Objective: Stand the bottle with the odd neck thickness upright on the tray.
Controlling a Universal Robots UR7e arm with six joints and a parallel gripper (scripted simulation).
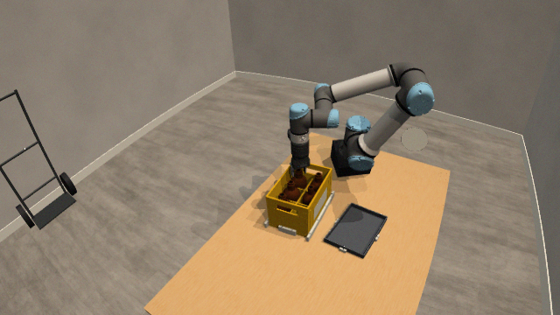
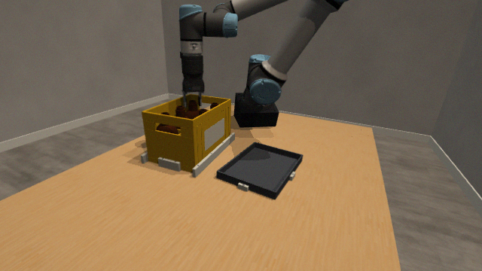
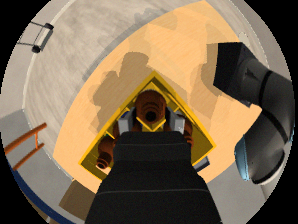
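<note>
Now: hand 8 cm above the yellow crate, 7 cm short of it and 6 cm to the right of it. From my hand the other things lie so: dark tray 34 cm to the left, 15 cm below, 4 cm ahead; bottle 11 cm to the left, 7 cm below, 7 cm ahead.
</note>
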